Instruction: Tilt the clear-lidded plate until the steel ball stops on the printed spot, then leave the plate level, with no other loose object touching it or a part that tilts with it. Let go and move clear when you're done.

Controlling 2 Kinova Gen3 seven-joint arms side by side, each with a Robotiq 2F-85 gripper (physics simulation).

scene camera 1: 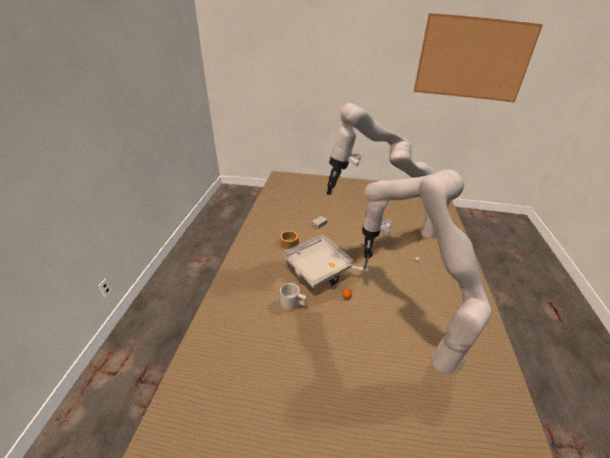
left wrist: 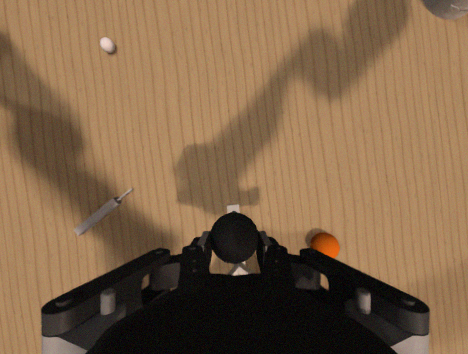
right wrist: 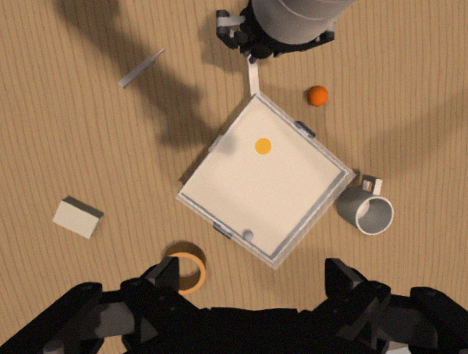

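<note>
The clear-lidded plate [scene camera 1: 316, 266] [right wrist: 295, 180] stands raised on a dark support and looks tilted, by how much I cannot tell. The steel ball [right wrist: 248, 235] is near its lower corner in the right wrist view, well away from the orange printed spot [scene camera 1: 332, 265] [right wrist: 263, 146]. A white lever [scene camera 1: 357, 268] [right wrist: 253, 79] runs from one corner to a thin upright post. My left gripper [scene camera 1: 368, 255] [left wrist: 234, 242] [right wrist: 260, 50] is shut on the black round knob [left wrist: 234, 237] above the post. My right gripper [scene camera 1: 329, 192] [right wrist: 251, 273] is open and empty, high above the table.
A grey mug [scene camera 1: 290, 297] [right wrist: 374, 215] stands close beside the plate; any gap is unclear. An orange-brown ring [scene camera 1: 289, 240] [right wrist: 202, 272], pale block [scene camera 1: 319, 222] [right wrist: 77, 218], orange ball [scene camera 1: 347, 294] [left wrist: 326, 245] [right wrist: 317, 95], grey tool [left wrist: 99, 216] [right wrist: 137, 71] and white ball [scene camera 1: 417, 259] [left wrist: 107, 45] lie around.
</note>
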